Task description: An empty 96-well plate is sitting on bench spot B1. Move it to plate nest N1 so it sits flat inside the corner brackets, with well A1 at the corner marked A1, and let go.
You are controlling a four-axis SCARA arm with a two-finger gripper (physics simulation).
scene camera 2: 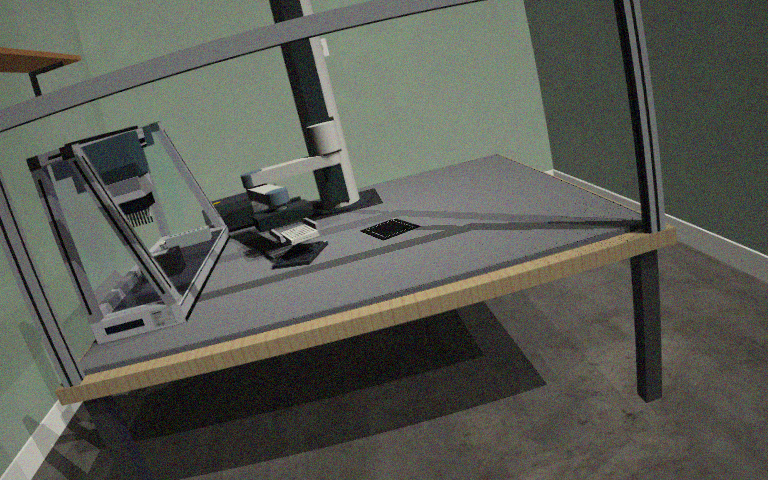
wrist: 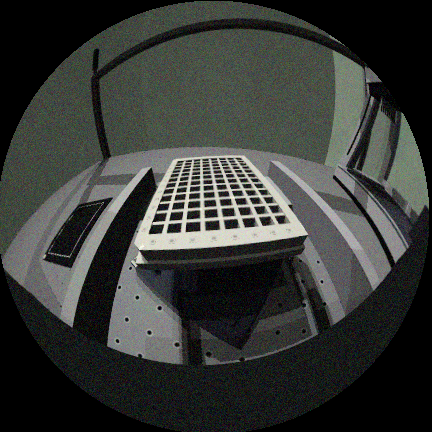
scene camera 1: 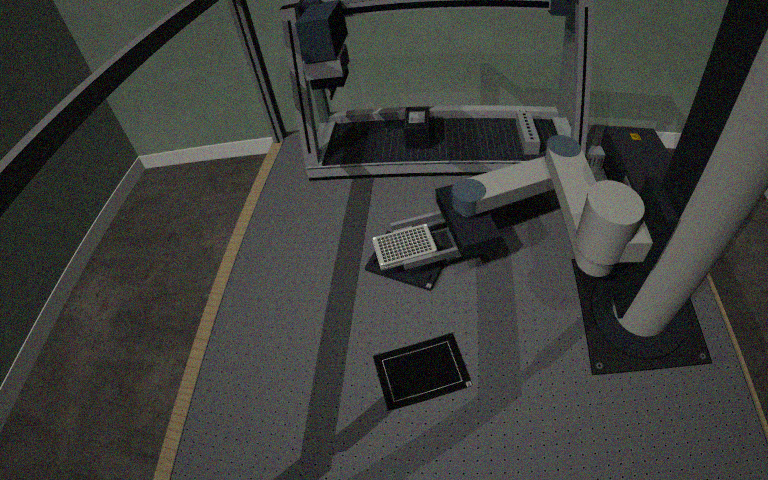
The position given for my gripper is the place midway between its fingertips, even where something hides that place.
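Through scene camera 1 I can see a white 96-well plate [scene camera 1: 392,249], along with my gripper [scene camera 1: 397,245] and a dark plate nest N1 [scene camera 1: 409,276]. Scene camera 2 gives me my gripper [scene camera 2: 299,233] again. In the wrist view I find the dark plate nest N1 [wrist: 193,292], and my gripper [wrist: 211,170] appears there as well.
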